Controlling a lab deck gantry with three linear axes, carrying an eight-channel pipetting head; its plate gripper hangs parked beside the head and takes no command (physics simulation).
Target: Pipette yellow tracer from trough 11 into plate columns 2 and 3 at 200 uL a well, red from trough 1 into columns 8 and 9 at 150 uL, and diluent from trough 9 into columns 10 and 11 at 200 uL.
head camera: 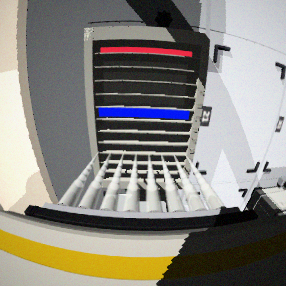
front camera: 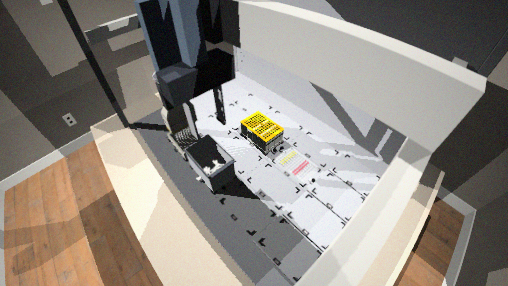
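Note:
The pipetting head (front camera: 176, 119) is at the back left over the trough reservoir (head camera: 89, 100). Its eight tips (head camera: 132, 192) reach over the reservoir's lower troughs; whether they dip in is unclear. A red trough (head camera: 145, 51) lies at the far end, a blue trough (head camera: 144, 113) nearer the middle. The troughs near and under the tips are partly hidden, and no yellow liquid shows there. The clear plate (front camera: 295, 164) carries two yellow columns (front camera: 288, 157) and two red columns (front camera: 300, 167). The parked plate gripper (front camera: 208, 128) has its paddles wide apart, with nothing between them.
A yellow-topped tip rack (front camera: 262, 126) stands beside the plate. A dark waste bin (front camera: 222, 172) holding white discarded pieces stands in front of the reservoir. A dark block (head camera: 270, 201) shows at the lower right of the head view. A broad pale beam (front camera: 350, 50) crosses the upper right.

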